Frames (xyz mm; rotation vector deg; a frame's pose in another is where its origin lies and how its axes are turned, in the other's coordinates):
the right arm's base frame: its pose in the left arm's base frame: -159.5 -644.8 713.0 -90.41 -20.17 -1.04
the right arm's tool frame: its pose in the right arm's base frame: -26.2 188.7 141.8 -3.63 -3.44 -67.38
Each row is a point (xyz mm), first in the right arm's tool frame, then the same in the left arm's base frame.
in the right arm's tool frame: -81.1 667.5 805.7
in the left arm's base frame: 306.8 378.1 227.7
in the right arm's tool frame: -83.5 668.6 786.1
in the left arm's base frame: 311.5 358.9 227.6
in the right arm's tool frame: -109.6 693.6 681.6
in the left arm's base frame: 353.1 257.8 211.4
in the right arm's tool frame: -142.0 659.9 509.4
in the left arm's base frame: 350.5 79.4 207.1
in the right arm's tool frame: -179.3 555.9 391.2
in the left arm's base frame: 268.2 -59.8 202.4
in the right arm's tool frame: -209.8 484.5 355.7
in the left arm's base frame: 201.9 -111.8 188.5
